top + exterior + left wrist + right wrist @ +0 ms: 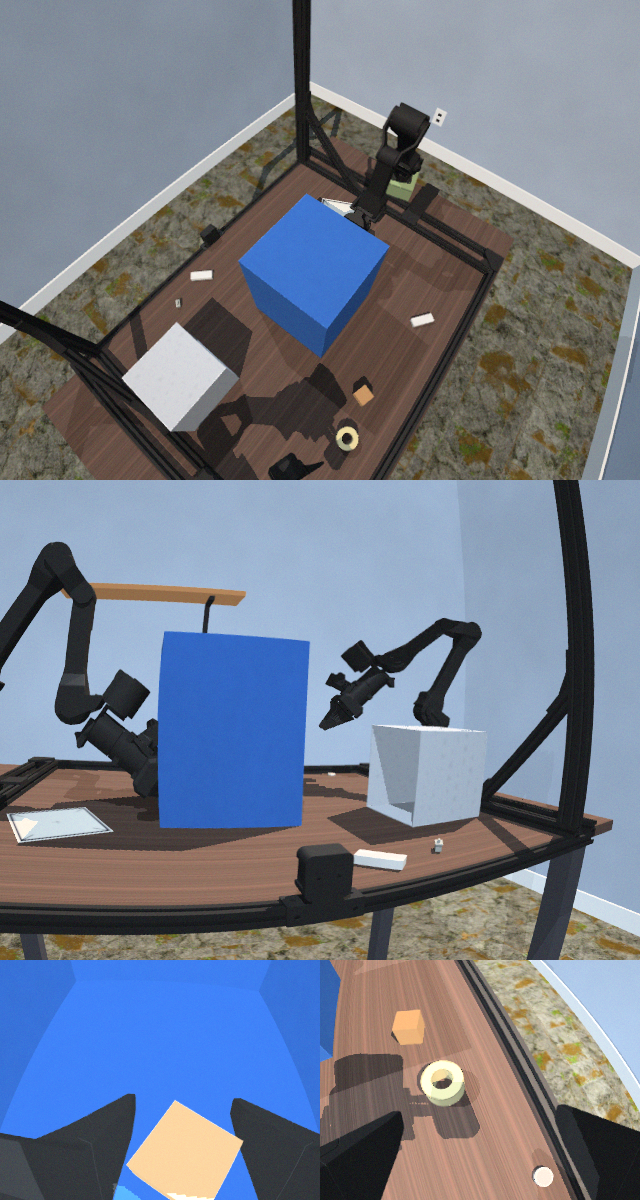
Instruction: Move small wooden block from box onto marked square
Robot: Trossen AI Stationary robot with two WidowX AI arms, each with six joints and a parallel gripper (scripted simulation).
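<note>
Right now my left hand is 60 mm past the marked square, 210 mm to the right of it and 40 mm above it.
</note>
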